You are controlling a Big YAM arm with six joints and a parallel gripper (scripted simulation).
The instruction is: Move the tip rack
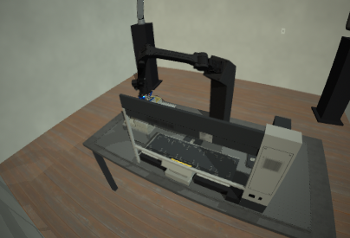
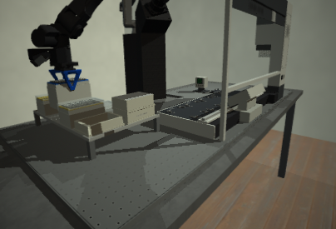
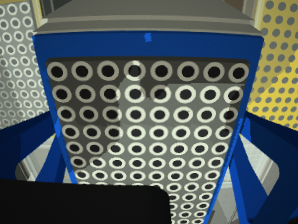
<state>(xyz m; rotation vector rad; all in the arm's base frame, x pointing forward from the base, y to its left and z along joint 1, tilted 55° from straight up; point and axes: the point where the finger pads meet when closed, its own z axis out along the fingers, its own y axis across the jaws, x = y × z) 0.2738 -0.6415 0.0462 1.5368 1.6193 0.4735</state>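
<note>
Right now the labware shelf is 11 cm below my hand, 6 cm ahead of it and 5 cm to the left of it. Also, from my hand: shelf label 22 cm to the left, 17 cm below, 9 cm ahead; pale block 24 cm ahead, 10 cm to the left, 5 cm below; tip rack 2 cm to the left.
</note>
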